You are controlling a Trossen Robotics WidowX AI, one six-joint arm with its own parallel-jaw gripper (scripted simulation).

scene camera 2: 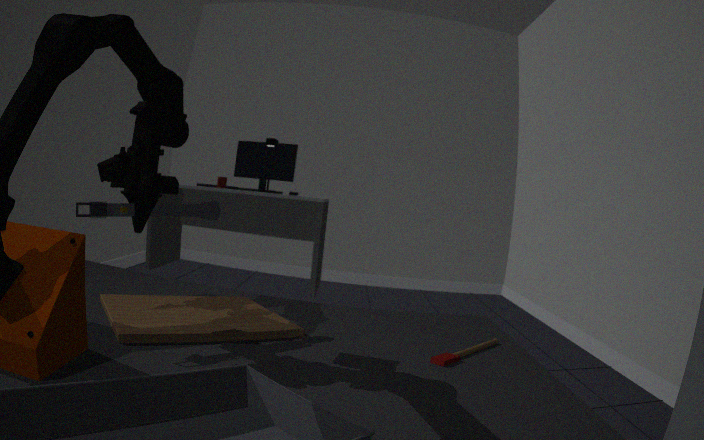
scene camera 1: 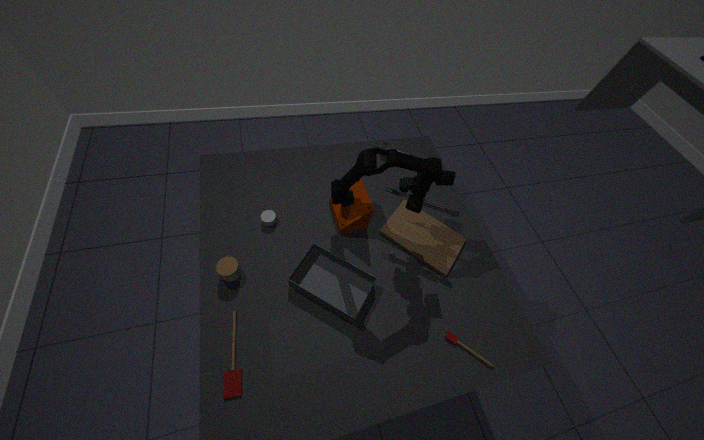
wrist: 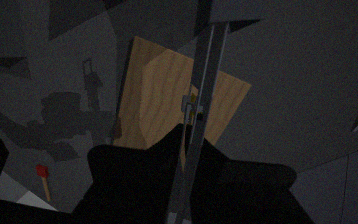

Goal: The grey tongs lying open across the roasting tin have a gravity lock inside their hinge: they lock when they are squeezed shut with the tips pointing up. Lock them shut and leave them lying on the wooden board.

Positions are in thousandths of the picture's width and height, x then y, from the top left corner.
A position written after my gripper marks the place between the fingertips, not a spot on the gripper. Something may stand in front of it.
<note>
In view: my gripper (scene camera 2: 197, 528) and a wooden board (scene camera 2: 191, 724).
My gripper is seen too in the wrist view (wrist: 515, 574). The wooden board is seen too in scene camera 1 (scene camera 1: 623, 560) and in the wrist view (wrist: 440, 350).
</note>
